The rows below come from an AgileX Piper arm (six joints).
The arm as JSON. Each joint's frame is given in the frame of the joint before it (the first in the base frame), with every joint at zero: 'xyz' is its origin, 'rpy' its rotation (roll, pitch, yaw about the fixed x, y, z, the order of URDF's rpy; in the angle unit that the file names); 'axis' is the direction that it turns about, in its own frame. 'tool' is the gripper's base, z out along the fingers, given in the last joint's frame.
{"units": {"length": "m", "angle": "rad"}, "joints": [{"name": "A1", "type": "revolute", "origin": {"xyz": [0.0, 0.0, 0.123], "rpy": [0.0, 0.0, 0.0]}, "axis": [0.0, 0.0, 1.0]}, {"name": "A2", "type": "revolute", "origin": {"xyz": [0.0, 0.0, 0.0], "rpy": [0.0, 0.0, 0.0]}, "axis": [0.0, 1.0, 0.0]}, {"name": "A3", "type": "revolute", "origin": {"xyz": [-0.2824, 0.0, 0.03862], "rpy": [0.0, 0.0, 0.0]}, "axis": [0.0, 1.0, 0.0]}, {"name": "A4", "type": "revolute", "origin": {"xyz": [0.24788, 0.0, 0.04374], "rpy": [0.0, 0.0, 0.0]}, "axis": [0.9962, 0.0, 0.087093]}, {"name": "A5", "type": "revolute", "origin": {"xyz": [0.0, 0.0, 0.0], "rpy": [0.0, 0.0, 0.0]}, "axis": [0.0, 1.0, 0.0]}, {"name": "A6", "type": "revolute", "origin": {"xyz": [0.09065, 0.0, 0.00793], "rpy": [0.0, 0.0, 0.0]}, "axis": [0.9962, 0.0, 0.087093]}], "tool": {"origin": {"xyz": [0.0, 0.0, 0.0], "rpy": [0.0, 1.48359, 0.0]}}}
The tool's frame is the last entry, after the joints.
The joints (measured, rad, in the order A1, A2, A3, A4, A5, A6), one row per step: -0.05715 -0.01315 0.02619 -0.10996 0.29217 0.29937; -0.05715 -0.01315 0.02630 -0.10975 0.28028 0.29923; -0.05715 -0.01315 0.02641 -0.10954 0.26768 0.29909; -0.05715 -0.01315 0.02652 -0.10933 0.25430 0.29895; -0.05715 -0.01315 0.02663 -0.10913 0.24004 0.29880; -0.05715 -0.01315 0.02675 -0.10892 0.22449 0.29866; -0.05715 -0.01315 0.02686 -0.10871 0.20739 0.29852; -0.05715 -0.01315 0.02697 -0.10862 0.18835 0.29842; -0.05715 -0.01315 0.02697 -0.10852 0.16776 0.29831; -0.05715 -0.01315 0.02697 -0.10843 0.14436 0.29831; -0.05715 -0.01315 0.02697 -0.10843 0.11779 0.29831; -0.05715 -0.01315 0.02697 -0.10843 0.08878 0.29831; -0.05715 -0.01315 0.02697 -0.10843 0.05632 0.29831; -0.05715 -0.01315 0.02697 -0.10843 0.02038 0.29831
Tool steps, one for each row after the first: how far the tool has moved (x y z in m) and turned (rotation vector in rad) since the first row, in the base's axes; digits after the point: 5 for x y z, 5 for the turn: 0.00024 0.00011 0.00101 -0.00069 -0.01168 0.00134; 0.00047 0.00022 0.00209 -0.00143 -0.02407 0.00276; 0.00071 0.00034 0.00324 -0.00222 -0.03723 0.00426; 0.00095 0.00047 0.00448 -0.00309 -0.05127 0.00585; 0.00118 0.00061 0.00583 -0.00402 -0.06657 0.00758; 0.00142 0.00076 0.00732 -0.00505 -0.08343 0.00947; 0.00164 0.00094 0.00899 -0.00628 -0.10220 0.01155; 0.00185 0.00113 0.01084 -0.00763 -0.12263 0.01380; 0.00204 0.00135 0.01295 -0.00906 -0.14585 0.01633; 0.00220 0.00160 0.01535 -0.01078 -0.17220 0.01920; 0.00229 0.00188 0.01798 -0.01267 -0.20098 0.02234; 0.00231 0.00219 0.02091 -0.01478 -0.23318 0.02585; 0.00222 0.00255 0.02416 -0.01711 -0.26883 0.02974
